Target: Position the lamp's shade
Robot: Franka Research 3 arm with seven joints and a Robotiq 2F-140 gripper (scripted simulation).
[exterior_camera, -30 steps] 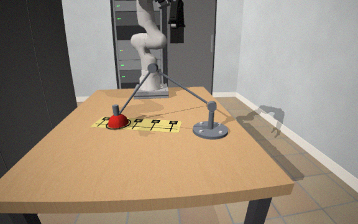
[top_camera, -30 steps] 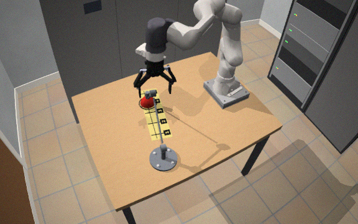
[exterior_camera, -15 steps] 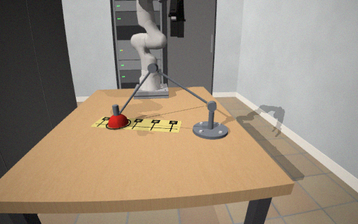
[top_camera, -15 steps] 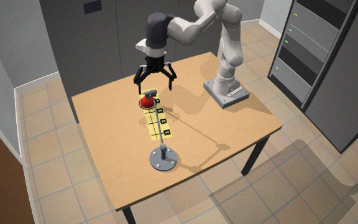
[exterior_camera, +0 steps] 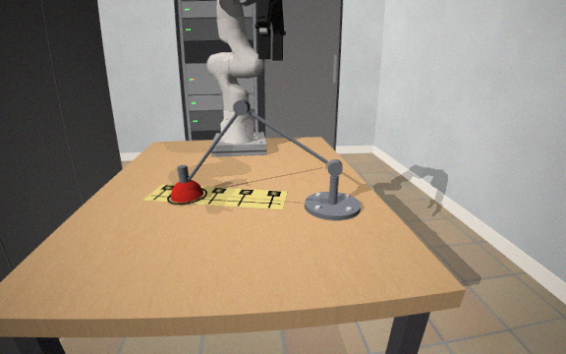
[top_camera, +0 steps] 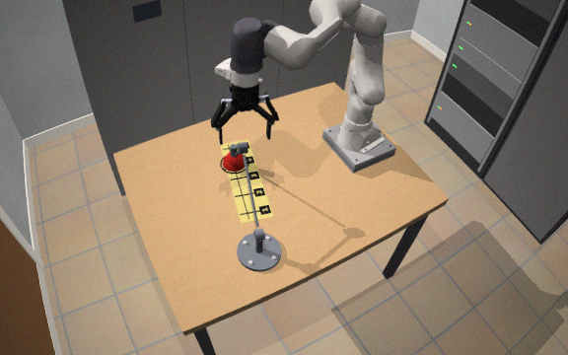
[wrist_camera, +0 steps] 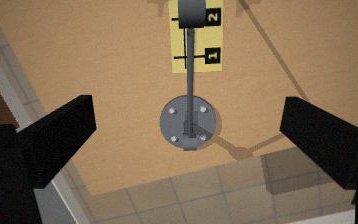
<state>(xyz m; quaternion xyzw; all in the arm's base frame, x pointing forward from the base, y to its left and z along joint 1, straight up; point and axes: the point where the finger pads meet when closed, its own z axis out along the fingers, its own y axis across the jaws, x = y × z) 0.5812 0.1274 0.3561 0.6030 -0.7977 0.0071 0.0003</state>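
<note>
My gripper is now 8 cm past the yellow numbered strip, 18 cm to the left of it and 41 cm above it. The rest, counted from my hand: grey round foot 3 cm ahead, 17 cm to the left, 38 cm below.
</note>
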